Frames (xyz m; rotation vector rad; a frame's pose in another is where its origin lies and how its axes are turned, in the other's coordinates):
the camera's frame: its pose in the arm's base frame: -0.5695 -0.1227 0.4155 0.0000 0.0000 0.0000
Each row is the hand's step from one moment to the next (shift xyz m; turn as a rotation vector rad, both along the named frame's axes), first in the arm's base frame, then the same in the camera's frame.
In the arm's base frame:
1: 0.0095 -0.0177 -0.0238 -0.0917 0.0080 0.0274
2: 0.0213 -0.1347 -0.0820 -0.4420 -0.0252 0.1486
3: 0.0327 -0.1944 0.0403 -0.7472 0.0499 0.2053
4: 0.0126 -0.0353 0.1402 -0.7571 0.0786 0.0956
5: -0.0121 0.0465 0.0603 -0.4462 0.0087 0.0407
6: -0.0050 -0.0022 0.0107 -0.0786 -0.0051 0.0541
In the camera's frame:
1: 0.0095 -0.0177 -0.0238 -0.0917 0.0080 0.0274
2: 0.0213 -0.1347 -0.0820 -0.4420 -0.0252 0.1486
3: 0.0327 -0.1944 0.0403 -0.7472 0.0499 0.2053
4: 0.0126 -0.0353 0.1402 -0.7571 0.0786 0.0956
5: -0.0121 0.0465 0.0603 -0.4462 0.0087 0.0407
6: -0.0050 -0.0022 0.0107 -0.0786 -0.0051 0.0541

